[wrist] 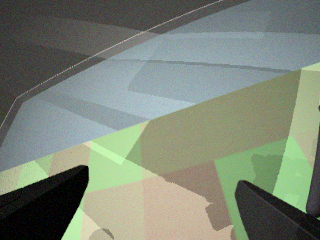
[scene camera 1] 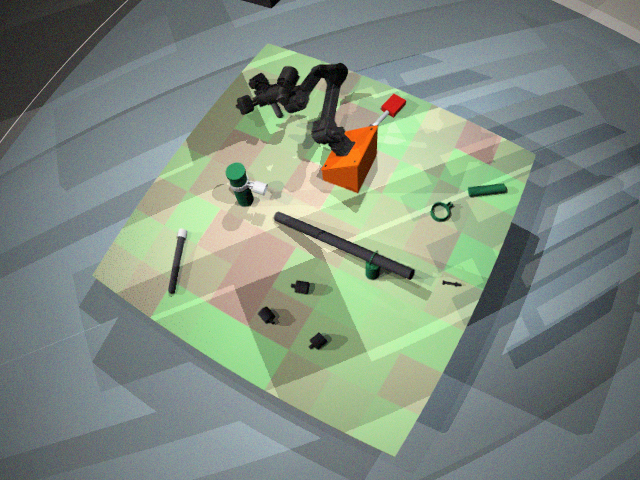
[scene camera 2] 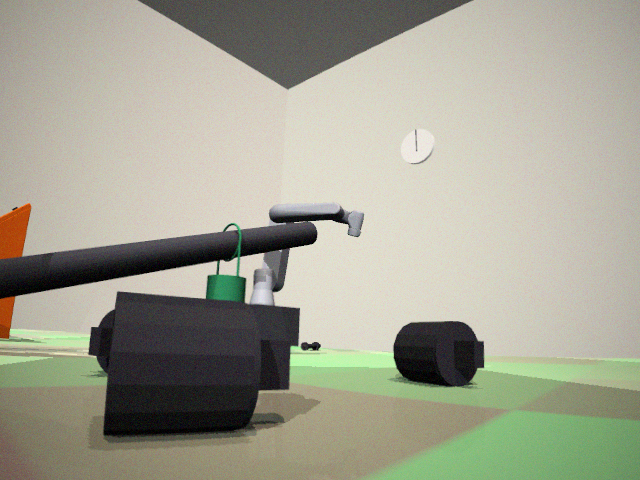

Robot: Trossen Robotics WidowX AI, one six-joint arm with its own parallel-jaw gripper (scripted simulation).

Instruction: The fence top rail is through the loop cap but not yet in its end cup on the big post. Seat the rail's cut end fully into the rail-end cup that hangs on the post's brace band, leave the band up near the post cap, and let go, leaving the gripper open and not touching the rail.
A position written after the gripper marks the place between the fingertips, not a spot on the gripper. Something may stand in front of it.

Observation:
The gripper point(scene camera 1: 244, 103) is open, with nothing in its grasp. Further things: a dark top rail point(scene camera 1: 333, 240) and a green loop cap point(scene camera 2: 222, 287).
The gripper also shows in the wrist view point(wrist: 163, 181). The wrist view does not show the dark top rail: it is out of frame.

